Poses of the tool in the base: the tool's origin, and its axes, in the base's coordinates. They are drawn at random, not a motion.
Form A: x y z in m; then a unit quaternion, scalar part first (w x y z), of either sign.
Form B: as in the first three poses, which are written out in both.
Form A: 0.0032, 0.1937, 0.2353, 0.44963, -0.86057, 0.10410, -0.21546
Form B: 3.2, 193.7, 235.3, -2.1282, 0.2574, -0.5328
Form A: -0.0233, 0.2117, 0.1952, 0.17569, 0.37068, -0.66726, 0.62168
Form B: -23.3, 211.7, 195.2, 1.0499, -1.8900, 1.7609
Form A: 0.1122, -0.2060, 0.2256, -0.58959, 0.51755, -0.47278, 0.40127
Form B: 112.2, -206.0, 225.6, -1.2050, 1.1007, -0.9342
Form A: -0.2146, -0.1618, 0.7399, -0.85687, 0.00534, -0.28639, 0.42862
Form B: -214.6, -161.8, 739.9, -0.0112, 0.6018, -0.9006
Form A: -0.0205, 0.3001, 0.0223, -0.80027, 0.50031, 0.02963, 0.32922
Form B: -20.5, 300.1, 22.3, -1.0731, -0.0636, -0.7061
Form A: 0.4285, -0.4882, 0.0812, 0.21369, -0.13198, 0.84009, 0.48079
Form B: 428.5, -488.2, 81.2, -0.3662, 2.3312, 1.3342
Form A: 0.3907, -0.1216, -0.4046, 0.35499, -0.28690, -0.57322, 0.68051
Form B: 390.7, -121.6, -404.6, -0.7414, -1.4812, 1.7585
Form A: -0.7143, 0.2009, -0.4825, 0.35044, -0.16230, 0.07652, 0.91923
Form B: -714.3, 200.9, -482.5, -0.4203, 0.1982, 2.3806
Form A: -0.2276, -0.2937, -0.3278, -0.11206, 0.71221, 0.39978, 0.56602
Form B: -227.6, -293.7, -327.8, -2.0907, -1.1735, -1.6615
